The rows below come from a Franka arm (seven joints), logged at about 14 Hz.
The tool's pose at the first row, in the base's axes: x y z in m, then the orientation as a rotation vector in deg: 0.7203, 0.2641, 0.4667, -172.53, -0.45, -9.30
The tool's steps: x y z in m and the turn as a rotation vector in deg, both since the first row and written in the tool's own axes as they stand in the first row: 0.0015, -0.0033, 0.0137, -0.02, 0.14, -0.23; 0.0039, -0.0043, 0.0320, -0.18, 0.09, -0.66; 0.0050, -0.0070, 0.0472, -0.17, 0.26, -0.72; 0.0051, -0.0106, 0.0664, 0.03, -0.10, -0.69; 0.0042, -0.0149, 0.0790, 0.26, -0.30, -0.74; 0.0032, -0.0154, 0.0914, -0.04, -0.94, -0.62; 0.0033, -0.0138, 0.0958, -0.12, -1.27, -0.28; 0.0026, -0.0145, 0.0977, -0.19, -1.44, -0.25; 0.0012, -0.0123, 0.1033, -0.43, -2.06, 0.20
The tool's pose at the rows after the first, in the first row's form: 0.7232, 0.2691, 0.4538, -172.55, -0.78, -9.53; 0.7275, 0.2724, 0.4361, -172.73, -1.42, -9.51; 0.7302, 0.2770, 0.4216, -172.71, -1.50, -9.77; 0.7323, 0.2830, 0.4031, -172.54, -1.50, -9.22; 0.7327, 0.2888, 0.3911, -172.32, -1.61, -8.91; 0.7331, 0.2909, 0.3788, -172.67, -1.47, -7.95; 0.7336, 0.2898, 0.3743, -172.76, -0.98, -7.42; 0.7331, 0.2908, 0.3724, -172.84, -0.95, -7.16; 0.7324, 0.2893, 0.3665, -173.10, -0.31, -6.19
